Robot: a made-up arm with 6 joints. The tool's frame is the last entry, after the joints. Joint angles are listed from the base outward. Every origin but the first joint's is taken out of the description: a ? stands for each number. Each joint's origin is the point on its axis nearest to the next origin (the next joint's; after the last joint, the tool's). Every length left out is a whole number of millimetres.
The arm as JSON. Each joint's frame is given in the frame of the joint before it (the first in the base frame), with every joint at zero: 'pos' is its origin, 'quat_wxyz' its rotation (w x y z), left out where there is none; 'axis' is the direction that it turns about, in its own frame. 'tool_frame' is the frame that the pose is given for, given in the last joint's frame.
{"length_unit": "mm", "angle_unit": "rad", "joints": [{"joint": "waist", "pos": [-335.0, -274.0, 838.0], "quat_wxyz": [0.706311, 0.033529, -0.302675, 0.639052], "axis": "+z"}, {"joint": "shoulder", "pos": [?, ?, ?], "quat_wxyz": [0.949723, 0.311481, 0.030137, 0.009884], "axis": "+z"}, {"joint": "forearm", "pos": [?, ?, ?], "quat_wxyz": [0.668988, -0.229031, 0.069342, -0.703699], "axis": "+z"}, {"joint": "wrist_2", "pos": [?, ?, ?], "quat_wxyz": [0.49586, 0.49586, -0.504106, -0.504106], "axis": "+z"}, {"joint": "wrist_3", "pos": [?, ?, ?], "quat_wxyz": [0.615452, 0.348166, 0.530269, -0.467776], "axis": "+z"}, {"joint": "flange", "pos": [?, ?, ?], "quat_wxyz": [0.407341, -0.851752, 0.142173, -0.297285], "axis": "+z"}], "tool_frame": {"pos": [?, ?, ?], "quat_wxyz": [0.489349, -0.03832, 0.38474, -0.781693]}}
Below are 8 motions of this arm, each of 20 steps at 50 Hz.
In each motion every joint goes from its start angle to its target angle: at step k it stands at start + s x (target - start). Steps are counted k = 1, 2, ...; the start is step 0. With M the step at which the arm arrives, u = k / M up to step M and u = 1 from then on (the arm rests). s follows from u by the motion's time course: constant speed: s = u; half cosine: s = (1 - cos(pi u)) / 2; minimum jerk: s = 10 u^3 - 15 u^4 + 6 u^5.
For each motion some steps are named. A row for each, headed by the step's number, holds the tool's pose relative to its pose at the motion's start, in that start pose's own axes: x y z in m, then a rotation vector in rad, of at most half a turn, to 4 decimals.
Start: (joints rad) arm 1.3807 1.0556 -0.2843 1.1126 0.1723 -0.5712
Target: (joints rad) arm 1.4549 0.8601 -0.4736 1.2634 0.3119 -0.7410
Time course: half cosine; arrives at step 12
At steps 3, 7, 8, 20:
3: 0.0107 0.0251 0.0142 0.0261 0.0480 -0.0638
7: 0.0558 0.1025 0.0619 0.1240 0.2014 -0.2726
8: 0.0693 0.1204 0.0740 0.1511 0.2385 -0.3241
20: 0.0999 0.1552 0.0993 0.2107 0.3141 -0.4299

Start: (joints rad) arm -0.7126 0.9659 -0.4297 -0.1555 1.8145 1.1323
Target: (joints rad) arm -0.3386 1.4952 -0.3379 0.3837 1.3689 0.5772
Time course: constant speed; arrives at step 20
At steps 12, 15, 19, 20:
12: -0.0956 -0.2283 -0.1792 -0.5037 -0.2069 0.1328
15: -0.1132 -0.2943 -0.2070 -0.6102 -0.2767 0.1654
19: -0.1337 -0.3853 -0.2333 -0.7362 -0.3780 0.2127
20: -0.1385 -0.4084 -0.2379 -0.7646 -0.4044 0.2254

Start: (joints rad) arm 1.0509 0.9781 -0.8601 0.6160 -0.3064 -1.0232
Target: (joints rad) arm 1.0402 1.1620 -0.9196 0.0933 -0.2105 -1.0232
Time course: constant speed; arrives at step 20
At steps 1, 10, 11, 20:
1: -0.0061 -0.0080 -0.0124 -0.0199 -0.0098 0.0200
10: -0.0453 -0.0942 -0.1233 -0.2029 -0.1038 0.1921
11: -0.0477 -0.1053 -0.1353 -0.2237 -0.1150 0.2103
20: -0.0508 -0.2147 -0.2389 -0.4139 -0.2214 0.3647

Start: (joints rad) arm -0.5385 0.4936 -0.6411 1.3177 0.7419 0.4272
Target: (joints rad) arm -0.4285 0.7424 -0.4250 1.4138 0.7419 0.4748
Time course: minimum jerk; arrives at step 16
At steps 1, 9, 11, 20:
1: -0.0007 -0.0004 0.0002 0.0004 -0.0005 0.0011
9: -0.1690 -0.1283 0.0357 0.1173 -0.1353 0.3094
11: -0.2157 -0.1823 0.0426 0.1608 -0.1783 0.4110
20: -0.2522 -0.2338 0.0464 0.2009 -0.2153 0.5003

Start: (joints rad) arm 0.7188 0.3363 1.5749 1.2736 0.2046 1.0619
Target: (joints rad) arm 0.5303 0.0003 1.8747 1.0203 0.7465 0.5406
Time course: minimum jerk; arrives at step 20
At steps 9, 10, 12, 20:
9: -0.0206 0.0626 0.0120 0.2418 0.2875 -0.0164
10: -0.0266 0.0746 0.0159 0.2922 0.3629 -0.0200
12: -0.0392 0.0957 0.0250 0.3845 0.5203 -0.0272
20: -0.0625 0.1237 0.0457 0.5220 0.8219 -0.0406

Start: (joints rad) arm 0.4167 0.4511 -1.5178 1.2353 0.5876 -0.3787
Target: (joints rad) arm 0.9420 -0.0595 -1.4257 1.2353 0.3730 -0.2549
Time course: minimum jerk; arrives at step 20
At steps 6, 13, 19, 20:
6: -0.0082 -0.0151 0.0308 0.0077 -0.0048 0.0354
13: -0.0226 -0.0740 0.1420 0.0175 -0.0131 0.1574
19: -0.0213 -0.0964 0.1829 0.0123 -0.0137 0.2022
20: -0.0212 -0.0965 0.1831 0.0123 -0.0137 0.2024

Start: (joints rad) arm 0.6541 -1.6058 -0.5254 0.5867 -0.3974 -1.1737
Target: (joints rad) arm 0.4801 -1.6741 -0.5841 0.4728 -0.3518 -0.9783
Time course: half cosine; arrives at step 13
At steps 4, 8, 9, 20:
4: -0.0052 0.0280 -0.0045 -0.0428 -0.0189 -0.0131
8: -0.0116 0.0882 -0.0128 -0.1354 -0.0478 -0.0378
9: -0.0122 0.1021 -0.0145 -0.1569 -0.0522 -0.0428
20: -0.0125 0.1303 -0.0176 -0.2003 -0.0588 -0.0521

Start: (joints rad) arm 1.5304 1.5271 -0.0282 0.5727 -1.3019 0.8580
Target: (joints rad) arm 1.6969 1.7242 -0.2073 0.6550 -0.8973 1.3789
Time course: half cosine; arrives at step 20
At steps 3, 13, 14, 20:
3: -0.0044 -0.0002 0.0033 0.0092 -0.0147 0.0108
13: -0.0581 -0.0014 0.0477 0.1146 -0.2372 0.1243
14: -0.0634 -0.0015 0.0524 0.1237 -0.2632 0.1335
20: -0.0800 -0.0016 0.0670 0.1496 -0.3471 0.1594

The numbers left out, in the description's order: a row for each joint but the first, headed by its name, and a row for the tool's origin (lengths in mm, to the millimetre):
shoulder: 15.0 -1.0 0.0
forearm: -50.0 28.0 0.0
wrist_2: 556.0 251.0 0.0
wrist_3: 68.0 -455.0 0.0
flange: -84.0 -111.0 0.0
tool: 14.0 -13.0 0.0

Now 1 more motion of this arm.
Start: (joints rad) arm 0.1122 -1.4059 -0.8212 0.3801 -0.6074 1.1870
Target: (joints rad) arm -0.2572 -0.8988 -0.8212 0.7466 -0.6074 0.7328
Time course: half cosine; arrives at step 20
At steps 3, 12, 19, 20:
3: 0.0012 0.0001 -0.0041 -0.0084 0.0275 -0.0364
12: 0.0050 -0.0024 -0.0439 -0.0939 0.2861 -0.4500
19: -0.0009 -0.0054 -0.0601 -0.1340 0.3940 -0.6907
20: -0.0011 -0.0054 -0.0604 -0.1347 0.3957 -0.6951

